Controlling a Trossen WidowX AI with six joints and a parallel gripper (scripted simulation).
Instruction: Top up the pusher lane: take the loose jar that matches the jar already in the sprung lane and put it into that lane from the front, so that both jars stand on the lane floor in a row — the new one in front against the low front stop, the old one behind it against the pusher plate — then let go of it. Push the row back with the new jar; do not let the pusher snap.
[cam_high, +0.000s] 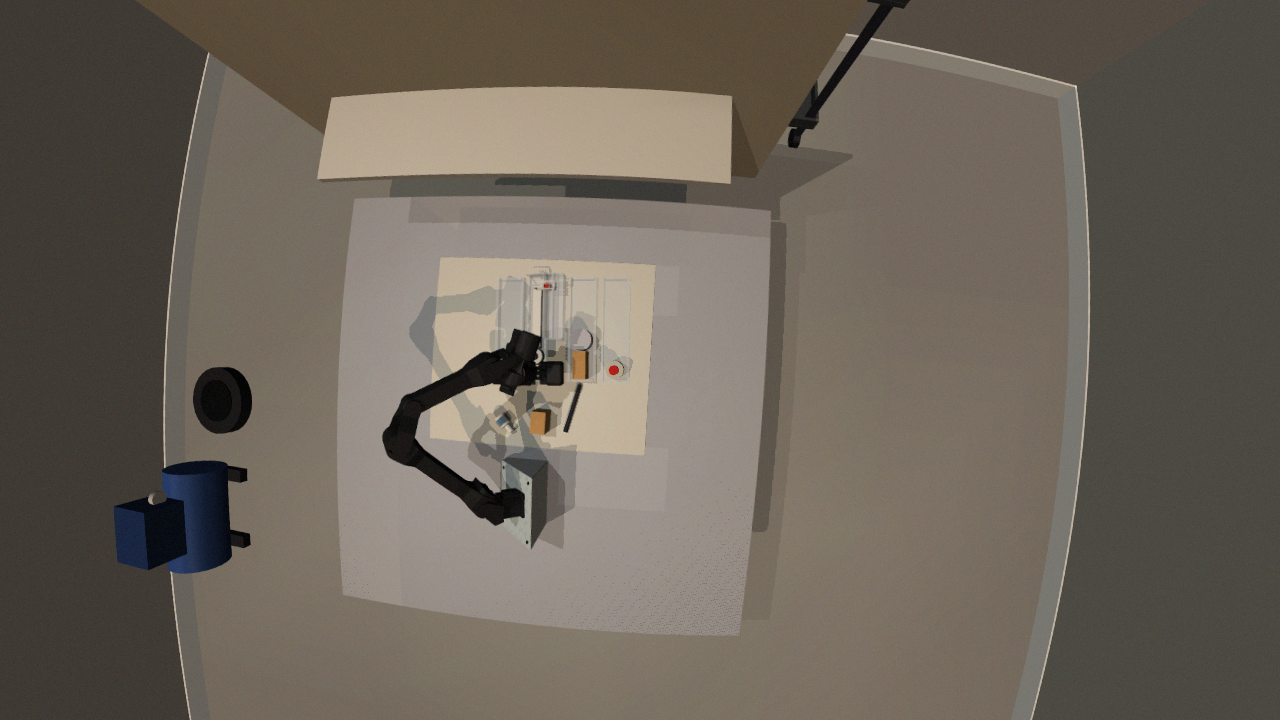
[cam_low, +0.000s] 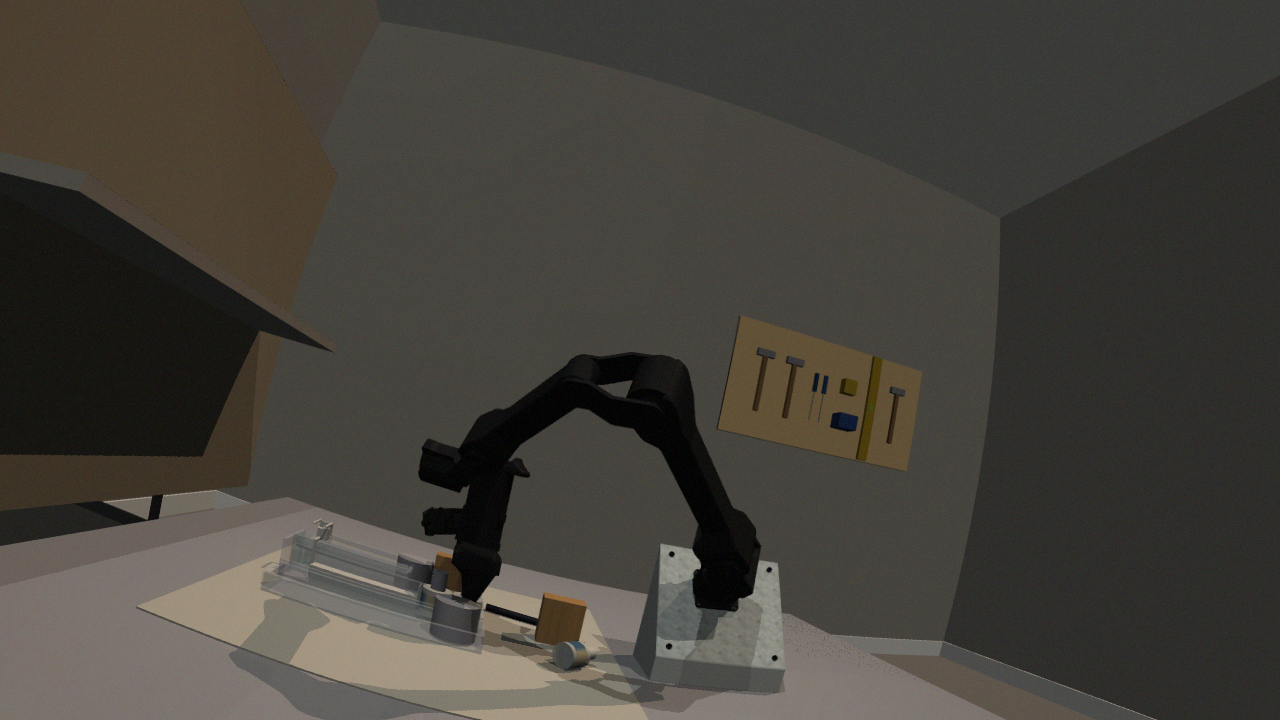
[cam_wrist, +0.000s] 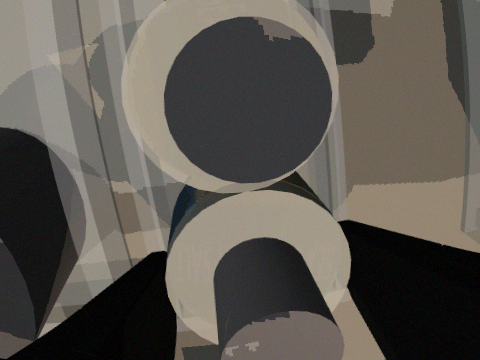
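My gripper tip is 10 cm past the black rod, 10 cm to the left of it and 2 cm above it. Round my gripper tip: grey pusher plate (16 cm ahead, 3 cm to the right, 2 cm above).
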